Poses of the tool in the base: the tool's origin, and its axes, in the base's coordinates. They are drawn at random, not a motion.
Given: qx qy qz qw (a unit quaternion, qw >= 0); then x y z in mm.
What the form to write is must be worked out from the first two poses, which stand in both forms.
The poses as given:
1: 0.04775, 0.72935, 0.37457, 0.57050, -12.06, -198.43, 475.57
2: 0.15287, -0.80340, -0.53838, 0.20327, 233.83, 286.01, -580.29
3: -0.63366, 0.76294, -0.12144, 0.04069, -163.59, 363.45, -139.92
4: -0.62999, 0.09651, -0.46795, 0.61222, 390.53, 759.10, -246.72
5: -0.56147, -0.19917, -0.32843, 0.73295, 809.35, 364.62, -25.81
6: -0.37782, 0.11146, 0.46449, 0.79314, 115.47, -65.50, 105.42
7: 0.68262, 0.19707, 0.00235, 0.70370, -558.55, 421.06, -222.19
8: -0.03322, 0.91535, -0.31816, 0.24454, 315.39, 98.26, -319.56
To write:
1: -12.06, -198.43, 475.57, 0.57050, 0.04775, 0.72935, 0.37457
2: 233.83, 286.01, -580.29, 0.20327, 0.15287, -0.80340, -0.53838
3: -163.59, 363.45, -139.92, 0.04069, -0.63366, 0.76294, -0.12144
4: 390.53, 759.10, -246.72, 0.61222, -0.62999, 0.09651, -0.46795
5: 809.35, 364.62, -25.81, 0.73295, -0.56147, -0.19917, -0.32843
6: 115.47, -65.50, 105.42, 0.79314, -0.37782, 0.11146, 0.46449
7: -558.55, 421.06, -222.19, 0.70370, 0.68262, 0.19707, 0.00235
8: 315.39, 98.26, -319.56, 0.24454, -0.03322, 0.91535, -0.31816
